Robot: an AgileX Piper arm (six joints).
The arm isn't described. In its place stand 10 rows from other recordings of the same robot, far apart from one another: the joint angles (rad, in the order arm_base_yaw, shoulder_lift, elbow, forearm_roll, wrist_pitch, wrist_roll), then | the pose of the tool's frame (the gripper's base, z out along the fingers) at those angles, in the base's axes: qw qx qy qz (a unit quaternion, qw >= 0); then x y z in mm.
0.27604, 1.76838, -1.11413, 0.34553, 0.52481, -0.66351 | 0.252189 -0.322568 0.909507 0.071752 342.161 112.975 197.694
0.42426, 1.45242, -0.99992, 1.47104, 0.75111, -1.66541 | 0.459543 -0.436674 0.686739 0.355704 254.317 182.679 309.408
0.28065, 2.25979, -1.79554, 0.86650, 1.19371, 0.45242 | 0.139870 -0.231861 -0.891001 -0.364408 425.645 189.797 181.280
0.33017, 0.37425, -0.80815, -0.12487, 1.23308, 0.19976 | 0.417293 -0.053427 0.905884 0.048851 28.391 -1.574 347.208
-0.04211, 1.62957, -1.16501, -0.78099, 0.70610, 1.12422 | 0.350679 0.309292 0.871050 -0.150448 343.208 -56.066 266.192
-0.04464, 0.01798, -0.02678, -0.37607, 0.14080, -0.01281 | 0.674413 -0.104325 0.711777 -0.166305 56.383 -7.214 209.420
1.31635, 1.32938, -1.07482, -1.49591, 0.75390, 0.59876 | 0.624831 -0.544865 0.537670 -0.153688 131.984 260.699 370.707
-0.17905, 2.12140, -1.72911, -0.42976, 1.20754, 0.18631 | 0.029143 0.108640 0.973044 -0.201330 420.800 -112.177 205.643
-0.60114, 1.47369, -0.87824, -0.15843, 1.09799, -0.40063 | 0.049012 -0.062666 -0.995434 0.052745 189.111 -145.194 214.938
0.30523, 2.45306, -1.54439, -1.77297, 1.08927, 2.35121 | 0.572423 0.287154 0.725584 -0.251799 472.076 65.901 84.184
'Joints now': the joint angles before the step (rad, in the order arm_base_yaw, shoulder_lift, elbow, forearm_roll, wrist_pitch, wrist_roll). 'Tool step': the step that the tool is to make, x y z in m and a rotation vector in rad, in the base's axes. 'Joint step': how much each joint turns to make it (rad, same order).
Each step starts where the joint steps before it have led.
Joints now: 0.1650 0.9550 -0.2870 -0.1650 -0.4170 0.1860
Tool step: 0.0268 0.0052 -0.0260 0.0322 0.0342 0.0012
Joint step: 0.0001 0.2270 0.0000 0.0361 -0.2000 -0.0091
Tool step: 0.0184 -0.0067 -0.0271 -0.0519 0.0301 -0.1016
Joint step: 0.0021 0.1830 0.0022 0.1822 -0.1432 -0.1671
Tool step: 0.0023 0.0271 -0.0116 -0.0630 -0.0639 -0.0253
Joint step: 0.2086 0.1180 0.0007 0.2936 -0.1967 -0.1948
